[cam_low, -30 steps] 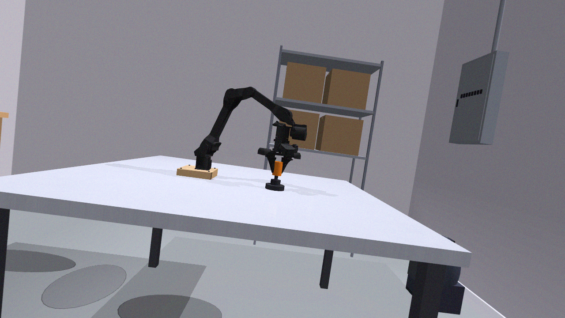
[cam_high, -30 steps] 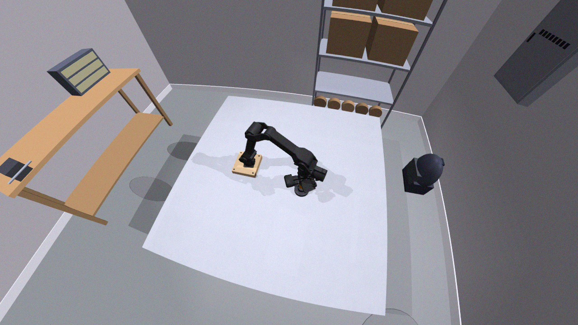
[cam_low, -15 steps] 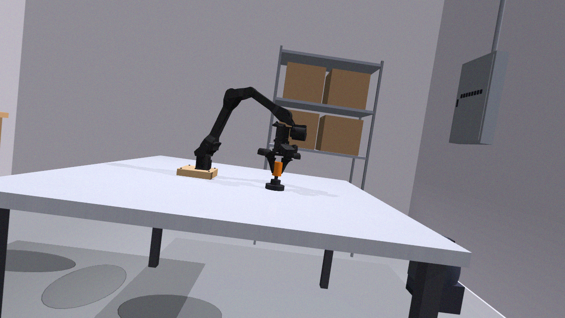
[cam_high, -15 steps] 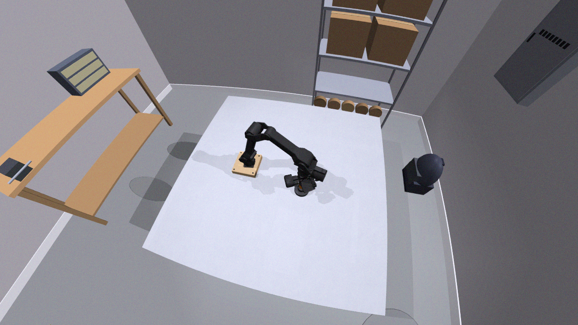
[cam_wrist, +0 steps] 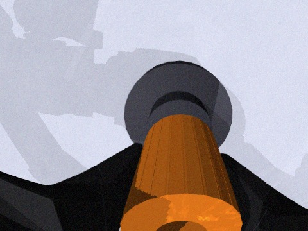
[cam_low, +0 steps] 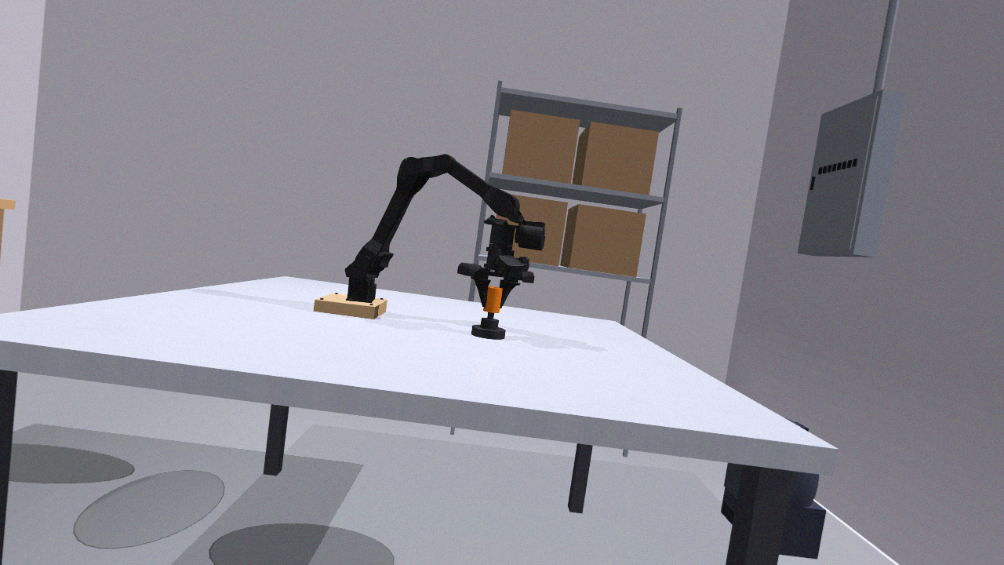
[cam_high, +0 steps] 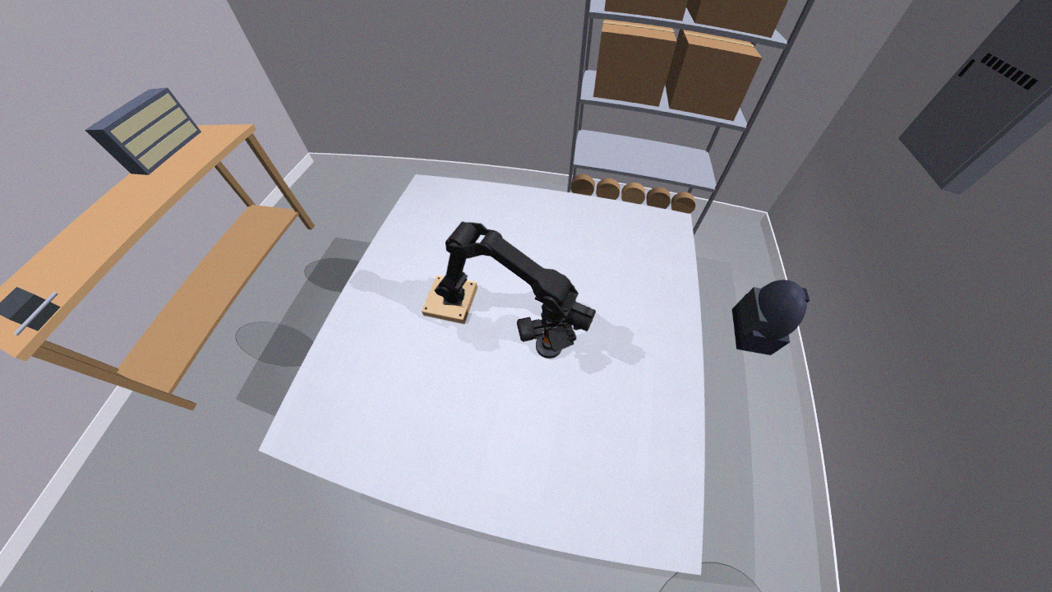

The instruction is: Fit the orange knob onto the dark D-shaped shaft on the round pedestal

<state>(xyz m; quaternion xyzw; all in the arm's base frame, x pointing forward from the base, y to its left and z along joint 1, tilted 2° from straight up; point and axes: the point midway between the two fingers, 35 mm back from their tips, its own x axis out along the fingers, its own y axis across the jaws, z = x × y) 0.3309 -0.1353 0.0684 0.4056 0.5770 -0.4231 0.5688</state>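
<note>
My gripper tip is 20 mm below the orange knob. From my gripper tip the other things lie so: dark round pedestal 40 mm below.
</note>
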